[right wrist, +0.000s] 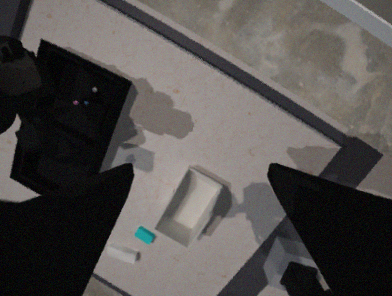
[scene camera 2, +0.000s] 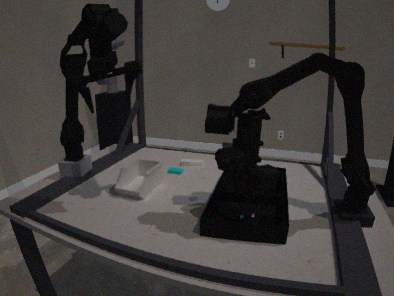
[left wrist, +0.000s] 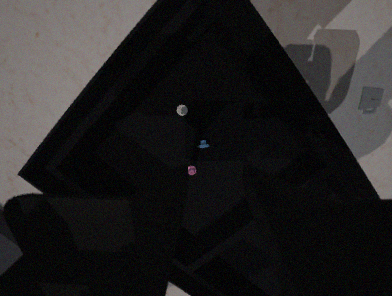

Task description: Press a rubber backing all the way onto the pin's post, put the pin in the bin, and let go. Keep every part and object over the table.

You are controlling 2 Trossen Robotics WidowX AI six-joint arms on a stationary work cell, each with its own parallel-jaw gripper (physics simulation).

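Places are measured from the left arm's base along level axes (x down, y right, z back), in centimetres.
Pixels of known places: left gripper, fingertip midpoint: point(right wrist: 65, 101) point(scene camera 2: 242, 195) point(left wrist: 215, 171); right gripper, fingertip midpoint: point(right wrist: 202, 169) point(scene camera 2: 110, 109); left arm's base at its link origin: point(scene camera 2: 354, 207); right arm's base at its link origin: point(right wrist: 298, 275) point(scene camera 2: 74, 158).
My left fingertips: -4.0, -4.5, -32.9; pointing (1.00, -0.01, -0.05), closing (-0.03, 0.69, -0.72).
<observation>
For each thing: its top centre in the pictures, then the offset to it from my left fingertips, as dx, dy, dz. "*": a spot on its surface instead.
- black tray at its top centre: point(left wrist: 258, 235) point(scene camera 2: 251, 188) point(right wrist: 57, 133) +2.2, +8.8, +1.9
- pin at its top centre: point(left wrist: 379, 100) +6.3, +8.5, -15.5
- pale open bin at a spot on its surface: point(right wrist: 195, 202) * +6.0, +10.4, -35.9
- teal block at its top centre: point(right wrist: 143, 236) point(scene camera 2: 175, 169) +6.0, +27.1, -27.7
- white block at its top centre: point(right wrist: 121, 255) point(scene camera 2: 191, 160) +5.5, +36.4, -24.1
Three small rubber backings lie in the black tray point(scene camera 2: 245, 235) point(left wrist: 95, 82) point(right wrist: 116, 115): white point(left wrist: 182, 110) point(right wrist: 95, 89), blue point(scene camera 2: 242, 216) point(left wrist: 203, 144) point(right wrist: 86, 102) and pink point(scene camera 2: 252, 215) point(left wrist: 192, 170) point(right wrist: 75, 102). A small grey square piece, probably the pin point(left wrist: 371, 98), lies on the shadowed table beside the tray; its post is unclear. The pale open bin point(scene camera 2: 136, 180) point(right wrist: 195, 202) stands farther left in the scene view. My left gripper point(left wrist: 215, 171) is above the tray, partly open and empty, its dark fingers hard to see. My right gripper point(right wrist: 202, 169) is wide open and empty, high above the table.
A teal block point(scene camera 2: 175, 171) point(right wrist: 145, 235) and a white block point(scene camera 2: 192, 162) point(right wrist: 123, 253) lie near the bin. The black tray has raised walls and a divider. Dark frame rails point(scene camera 2: 135, 258) run along the table's edges, with uprights at the far corners.
</observation>
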